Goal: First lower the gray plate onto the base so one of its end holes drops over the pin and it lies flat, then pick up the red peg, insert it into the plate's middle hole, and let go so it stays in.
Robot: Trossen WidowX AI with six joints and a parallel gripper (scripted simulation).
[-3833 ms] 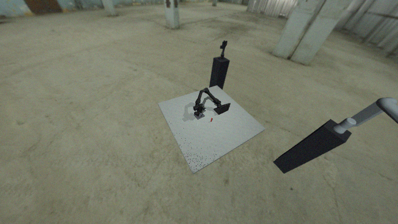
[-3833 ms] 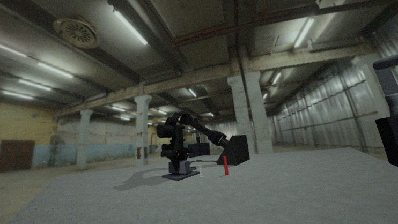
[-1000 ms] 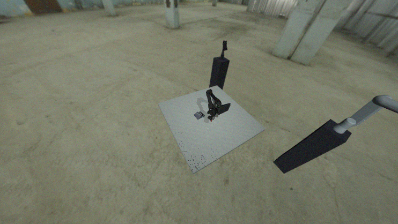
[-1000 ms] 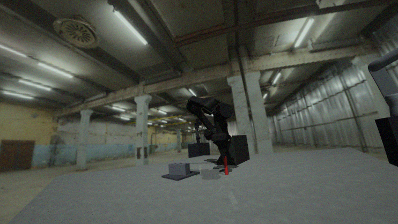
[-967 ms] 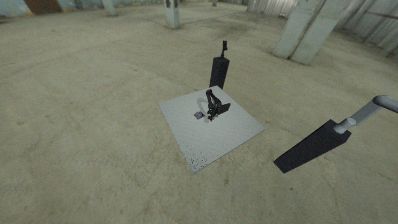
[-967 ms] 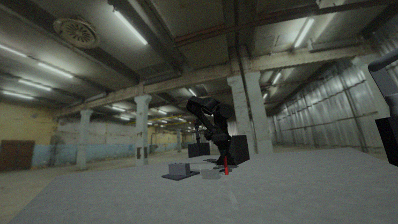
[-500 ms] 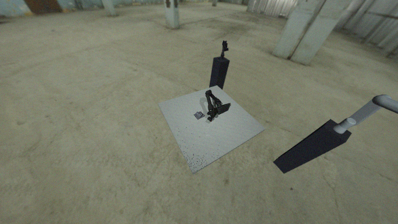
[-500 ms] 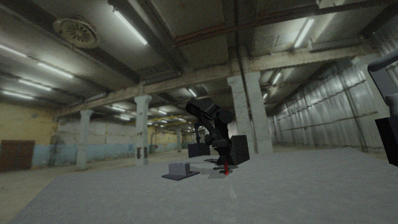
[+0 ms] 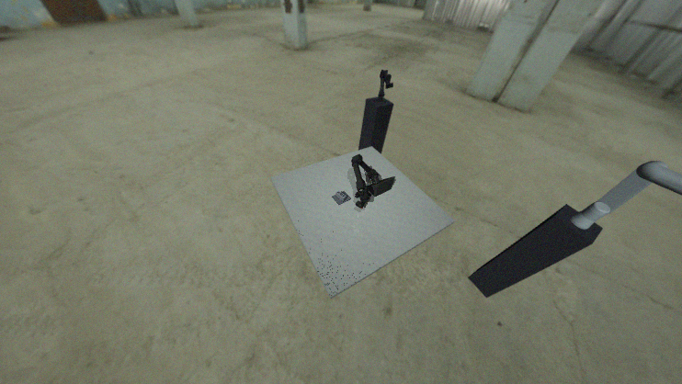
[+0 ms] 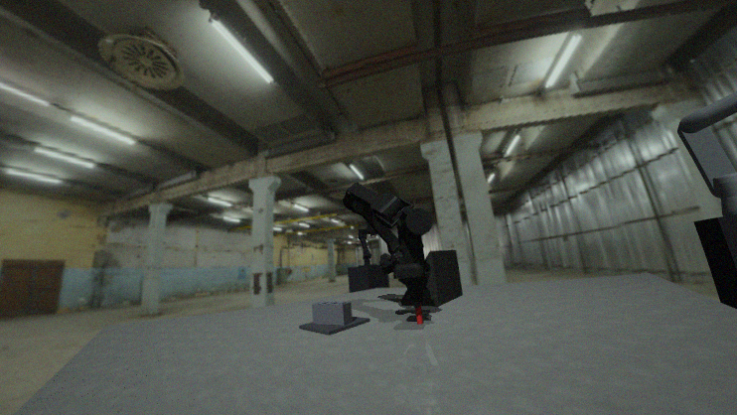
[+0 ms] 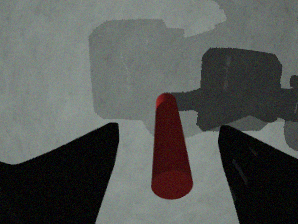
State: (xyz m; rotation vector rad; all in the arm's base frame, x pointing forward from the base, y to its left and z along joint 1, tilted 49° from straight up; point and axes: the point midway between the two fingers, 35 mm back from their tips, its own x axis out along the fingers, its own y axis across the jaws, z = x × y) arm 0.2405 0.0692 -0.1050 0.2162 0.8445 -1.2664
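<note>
My gripper tip is 190 mm to the left of the gray plate and 110 mm short of it. Also, from my gripper tip: red peg: right at my gripper tip; dark base: 180 mm to the right, 100 mm ahead, 30 mm below.
</note>
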